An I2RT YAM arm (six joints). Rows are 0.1 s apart.
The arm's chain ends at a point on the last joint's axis. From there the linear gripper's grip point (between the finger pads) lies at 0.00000 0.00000 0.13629 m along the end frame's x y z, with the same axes.
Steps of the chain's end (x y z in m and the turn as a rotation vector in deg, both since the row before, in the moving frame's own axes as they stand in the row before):
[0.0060, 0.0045, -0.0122, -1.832, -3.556, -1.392]
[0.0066, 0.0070, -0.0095, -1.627, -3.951, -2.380]
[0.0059, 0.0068, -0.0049, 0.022, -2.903, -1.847]
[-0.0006, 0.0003, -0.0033, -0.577, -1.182, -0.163]
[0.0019, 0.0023, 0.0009, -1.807, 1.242, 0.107]
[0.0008, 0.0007, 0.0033, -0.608, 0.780, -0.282]
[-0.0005, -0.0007, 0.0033, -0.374, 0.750, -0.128]
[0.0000, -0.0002, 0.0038, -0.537, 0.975, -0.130]
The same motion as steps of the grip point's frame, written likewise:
[-0.0024, 0.0090, -0.0125, -1.832, -3.556, -1.392]
[-0.0027, 0.0111, -0.0099, -1.627, -3.951, -2.380]
[-0.0010, 0.0069, -0.0051, 0.022, -2.903, -1.847]
[-0.0034, 0.0017, -0.0033, -0.577, -1.182, -0.163]
[0.0048, 0.0066, 0.0008, -1.807, 1.242, 0.107]
[0.0027, 0.0021, 0.0033, -0.608, 0.780, -0.282]
[0.0013, 0.0002, 0.0033, -0.374, 0.750, -0.128]
[0.0023, 0.0011, 0.0038, -0.537, 0.975, -0.130]

